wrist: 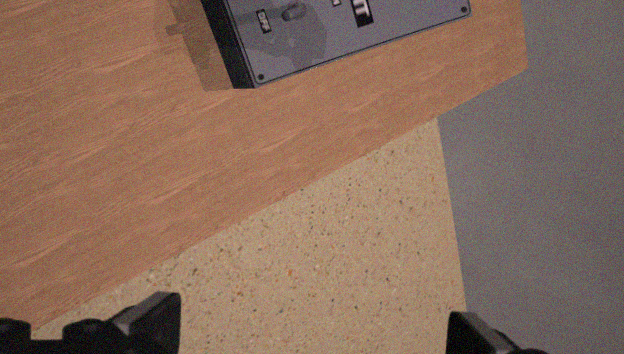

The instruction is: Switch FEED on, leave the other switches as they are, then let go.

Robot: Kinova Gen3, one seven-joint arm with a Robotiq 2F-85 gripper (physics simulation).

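Places are measured from the arm's base along level axes (x back, y down, z right), in metres.
Where they show: gripper, fingertip midpoint: (pixel 312 333).
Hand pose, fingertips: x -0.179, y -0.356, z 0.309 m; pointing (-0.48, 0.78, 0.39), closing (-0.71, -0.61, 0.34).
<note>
Things, the pixels of their centre, and the offset from my fingertips. "spot": a spot on its surface instead. Level surfaces: height alone.
- switch at a spot on its surface: (pixel 294 11) spot: dx -0.245, dy +0.317, dz -0.072 m
- OFF label at a spot on its surface: (pixel 263 21) spot: dx -0.234, dy +0.366, dz -0.071 m
- larger label at a spot on its surface: (pixel 362 11) spot: dx -0.332, dy +0.311, dz -0.046 m
- table top at its surface level: dy +0.443 m
Part of a grey switch panel (pixel 400 15) with a black side shows at the top of the wrist view. One switch (pixel 294 11) shows near the panel's left edge, beside an "OFF" label (pixel 263 21). A larger label (pixel 362 11), cut off by the top of the view, reads "...UT". The FEED label and its switch do not show in this view. My gripper (pixel 312 333) is open and empty, its two black fingers wide apart at the bottom of the view, away from the panel. A shadow falls over the panel's left part.
The panel lies on a wooden board or table top (pixel 150 150), whose edge runs diagonally across the view. Beyond that edge is a speckled beige surface (pixel 320 250). A plain grey area (pixel 545 200) is at the right.
</note>
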